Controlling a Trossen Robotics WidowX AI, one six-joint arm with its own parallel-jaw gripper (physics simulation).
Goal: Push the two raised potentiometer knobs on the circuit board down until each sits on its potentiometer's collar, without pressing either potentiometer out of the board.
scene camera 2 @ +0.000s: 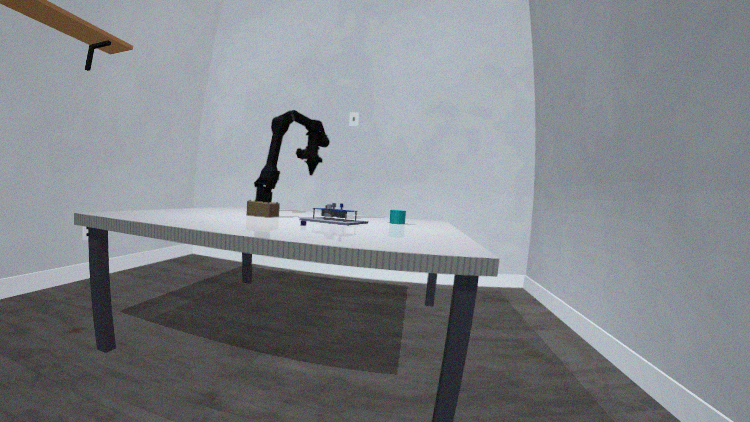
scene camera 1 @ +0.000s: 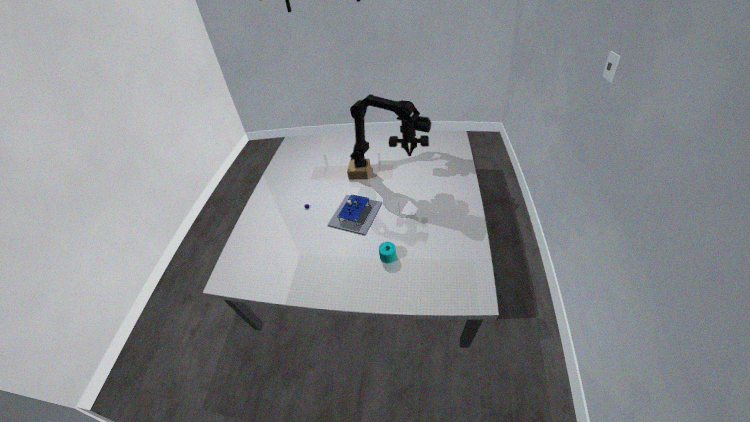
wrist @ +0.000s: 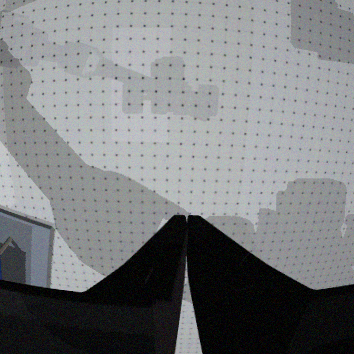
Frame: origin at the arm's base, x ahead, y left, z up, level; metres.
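Where they show: gripper, between the fingertips: [scene camera 2: 310, 175] [scene camera 1: 409, 155] [wrist: 185, 226]; arm's base, origin of its link: [scene camera 2: 262, 201] [scene camera 1: 360, 163].
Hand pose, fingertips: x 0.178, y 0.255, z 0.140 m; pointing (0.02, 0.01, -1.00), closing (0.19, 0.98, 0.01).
Note:
Each offset is from my fingertips to the top centre of the thing. "pt": to the spot under its first point. Level surfaces: height alone.
The blue circuit board @(pt dx +0.159, dy -0.299, dz -0.152 m) [scene camera 1: 354, 208] [scene camera 2: 340, 210] stands on thin posts over a grey base plate @(pt dx +0.203, dy -0.395, dz -0.194 m) [scene camera 1: 336, 223] [scene camera 2: 361, 222]. Small parts stand up from the board, but the knobs and collars are too small to tell apart, so their heights are unclear. In the wrist view, a corner of the base plate @(pt dx +0.131, dy -0.190, dz -0.194 m) [wrist: 42, 255] shows at the lower left. My gripper [scene camera 1: 409, 154] [scene camera 2: 311, 173] [wrist: 185, 226] is shut and empty, pointing down. It hangs high above the table, off to the side of the board and not touching it.
A teal cylinder @(dx +0.428, dy -0.168, dz -0.142 m) [scene camera 1: 387, 252] [scene camera 2: 397, 216] stands on the table @(dz -0.202 m) [scene camera 1: 251, 262] [scene camera 2: 173, 225] beyond the base plate. A small dark purple object @(dx +0.054, dy -0.557, dz -0.187 m) [scene camera 1: 306, 206] [scene camera 2: 303, 223] lies on the other side. The arm's wooden base block [scene camera 1: 359, 170] [scene camera 2: 262, 208] stands behind the board.

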